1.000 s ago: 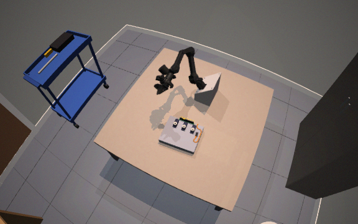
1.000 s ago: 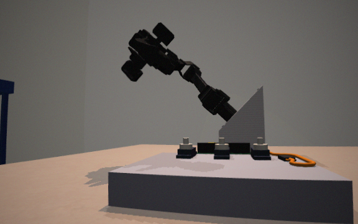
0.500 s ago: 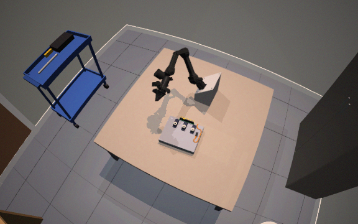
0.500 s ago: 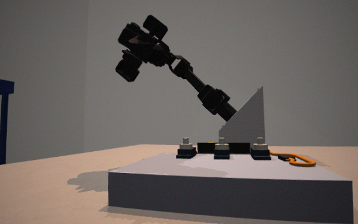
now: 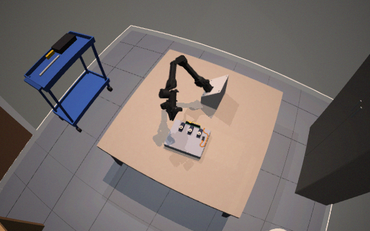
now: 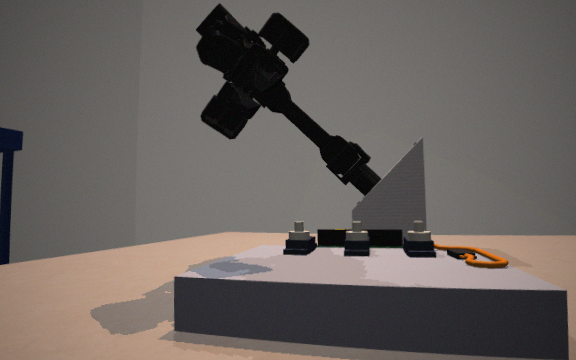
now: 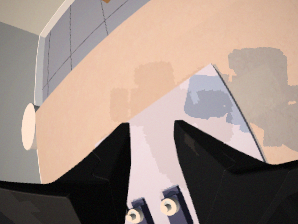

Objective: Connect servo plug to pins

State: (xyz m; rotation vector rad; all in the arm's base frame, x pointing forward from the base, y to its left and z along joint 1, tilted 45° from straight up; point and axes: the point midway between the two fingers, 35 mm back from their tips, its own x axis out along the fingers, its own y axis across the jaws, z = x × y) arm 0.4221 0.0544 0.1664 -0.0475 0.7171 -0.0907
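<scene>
My gripper tip is now 14 cm past the yellow marked band, 7 cm to the right of it and 17 cm above it. Round my gripper tip: grey printed holder 1 cm ahead, 12 cm to the left, 21 cm below.
</scene>
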